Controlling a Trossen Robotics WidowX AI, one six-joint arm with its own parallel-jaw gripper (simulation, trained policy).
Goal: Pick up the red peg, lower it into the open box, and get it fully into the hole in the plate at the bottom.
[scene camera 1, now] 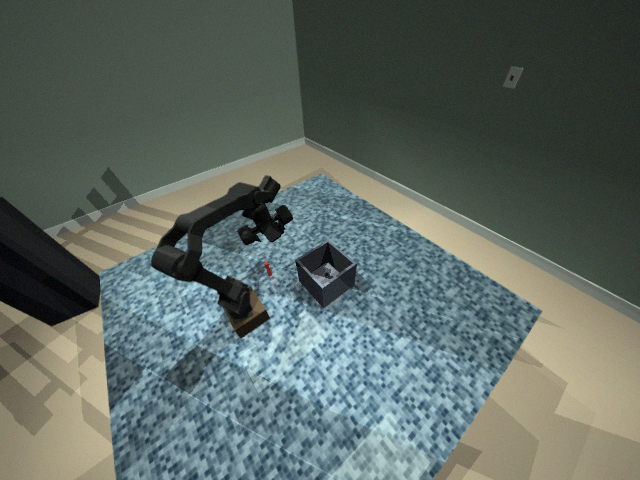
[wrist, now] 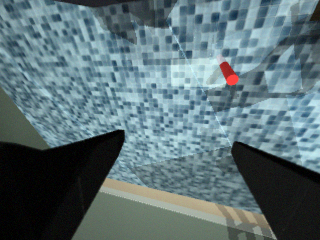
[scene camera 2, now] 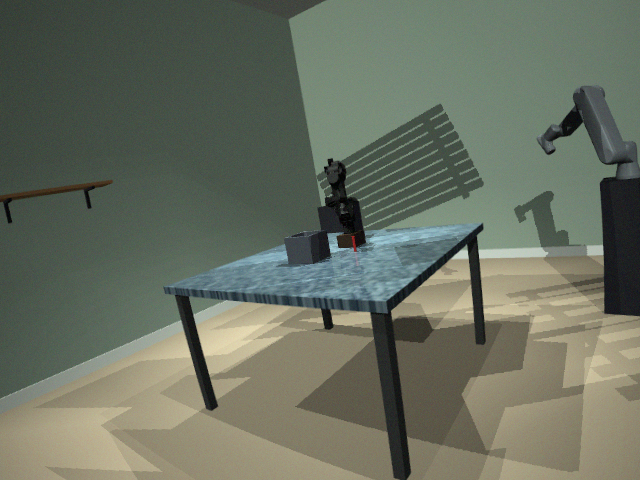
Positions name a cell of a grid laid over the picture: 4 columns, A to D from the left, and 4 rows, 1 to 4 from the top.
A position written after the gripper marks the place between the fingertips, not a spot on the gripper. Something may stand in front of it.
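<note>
The scene shows the gripper (scene camera 1: B2), which the wrist view (wrist: C3) shows too, along with a dark grey box (scene camera 1: C3) that can also be seen in scene camera 2 (scene camera 2: B3).
</note>
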